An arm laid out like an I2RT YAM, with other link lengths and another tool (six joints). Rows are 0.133 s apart.
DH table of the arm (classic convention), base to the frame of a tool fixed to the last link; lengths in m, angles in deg. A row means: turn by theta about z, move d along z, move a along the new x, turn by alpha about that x. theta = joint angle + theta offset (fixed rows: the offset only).
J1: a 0.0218, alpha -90, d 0.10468, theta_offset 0
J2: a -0.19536, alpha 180, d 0, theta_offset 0
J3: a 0.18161, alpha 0, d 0, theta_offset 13.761
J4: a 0.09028, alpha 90, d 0.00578, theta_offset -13.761
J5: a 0, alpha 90, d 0.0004, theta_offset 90
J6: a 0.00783, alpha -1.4, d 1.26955, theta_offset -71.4
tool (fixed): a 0, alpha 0, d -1.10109, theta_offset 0
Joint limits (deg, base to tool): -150..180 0..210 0..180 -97..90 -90..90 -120..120
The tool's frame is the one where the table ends.
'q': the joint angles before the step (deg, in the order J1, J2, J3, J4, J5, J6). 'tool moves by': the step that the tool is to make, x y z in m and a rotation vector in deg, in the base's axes. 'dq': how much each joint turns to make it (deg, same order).
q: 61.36 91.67 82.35 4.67 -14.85 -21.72
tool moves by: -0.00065 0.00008 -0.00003 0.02 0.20 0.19
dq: 0.01 0.00 0.00 -0.04 -0.19 0.18
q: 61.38 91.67 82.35 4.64 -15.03 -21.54
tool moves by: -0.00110 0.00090 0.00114 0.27 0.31 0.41
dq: 0.05 0.22 0.26 0.15 -0.39 0.38
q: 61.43 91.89 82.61 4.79 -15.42 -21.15
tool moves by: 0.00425 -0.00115 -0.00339 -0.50 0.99 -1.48
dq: -0.06 -0.18 -0.35 -0.54 1.36 0.77
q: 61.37 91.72 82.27 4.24 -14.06 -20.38
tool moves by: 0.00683 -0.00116 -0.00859 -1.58 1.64 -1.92
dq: -0.26 0.24 0.16 -1.89 1.57 0.88
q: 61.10 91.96 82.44 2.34 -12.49 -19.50
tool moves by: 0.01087 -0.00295 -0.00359 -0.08 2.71 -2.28
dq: -0.98 0.26 0.01 -0.62 0.98 2.53
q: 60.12 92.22 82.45 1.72 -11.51 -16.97
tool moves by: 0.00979 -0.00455 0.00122 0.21 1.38 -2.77
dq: -0.63 -0.41 0.11 -0.74 1.93 1.62
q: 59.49 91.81 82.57 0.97 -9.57 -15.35
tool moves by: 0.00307 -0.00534 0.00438 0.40 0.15 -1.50
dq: -0.23 -1.26 -0.41 -0.50 1.21 0.51
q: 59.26 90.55 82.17 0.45 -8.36 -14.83
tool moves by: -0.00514 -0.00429 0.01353 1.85 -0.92 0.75
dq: 0.01 -1.74 -0.37 0.70 -0.75 0.07
